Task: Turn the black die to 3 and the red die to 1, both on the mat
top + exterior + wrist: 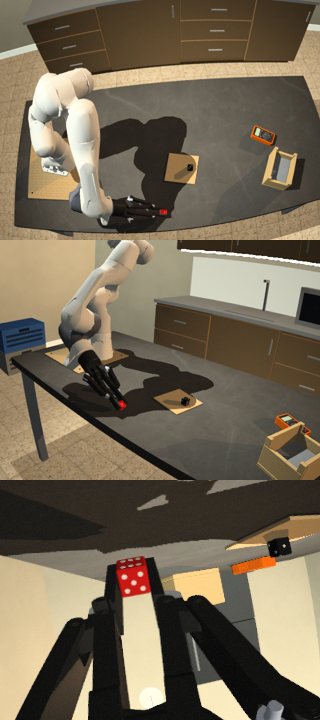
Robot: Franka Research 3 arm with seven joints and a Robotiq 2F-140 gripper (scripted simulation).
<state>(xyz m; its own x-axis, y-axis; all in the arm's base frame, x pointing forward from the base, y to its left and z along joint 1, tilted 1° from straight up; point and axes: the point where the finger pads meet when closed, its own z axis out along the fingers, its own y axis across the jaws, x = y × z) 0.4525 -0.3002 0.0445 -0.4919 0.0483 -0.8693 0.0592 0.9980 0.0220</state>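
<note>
Now: the yellow die 14 cm behind my hand, 4 cm to the left of it and 3 cm below it. The rest, counted from my hand: black die (16 cm ahead, 21 cm to the left, 3 cm below); tan mat (12 cm ahead, 21 cm to the left, 4 cm below); red die (2 cm ahead, 1 cm below).
</note>
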